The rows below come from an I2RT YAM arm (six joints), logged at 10 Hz.
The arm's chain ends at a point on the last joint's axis. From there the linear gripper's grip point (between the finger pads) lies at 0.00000 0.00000 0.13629 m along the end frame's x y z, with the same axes.
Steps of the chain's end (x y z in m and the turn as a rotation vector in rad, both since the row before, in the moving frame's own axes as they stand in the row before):
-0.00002, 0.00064, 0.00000, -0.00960, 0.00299, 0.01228
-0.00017, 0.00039, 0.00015, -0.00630, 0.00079, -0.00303
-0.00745, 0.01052, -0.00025, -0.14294, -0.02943, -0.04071
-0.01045, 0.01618, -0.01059, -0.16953, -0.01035, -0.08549
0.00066, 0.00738, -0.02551, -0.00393, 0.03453, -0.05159
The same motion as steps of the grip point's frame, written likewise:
0.00038, 0.00195, -0.00001, -0.00960, 0.00299, 0.01228
-0.00006, 0.00125, 0.00015, -0.00630, 0.00079, -0.00303
-0.01105, 0.03001, -0.00170, -0.14294, -0.02943, -0.04071
-0.01087, 0.03921, -0.01255, -0.16953, -0.01035, -0.08549
0.00538, 0.00779, -0.02559, -0.00393, 0.03453, -0.05159

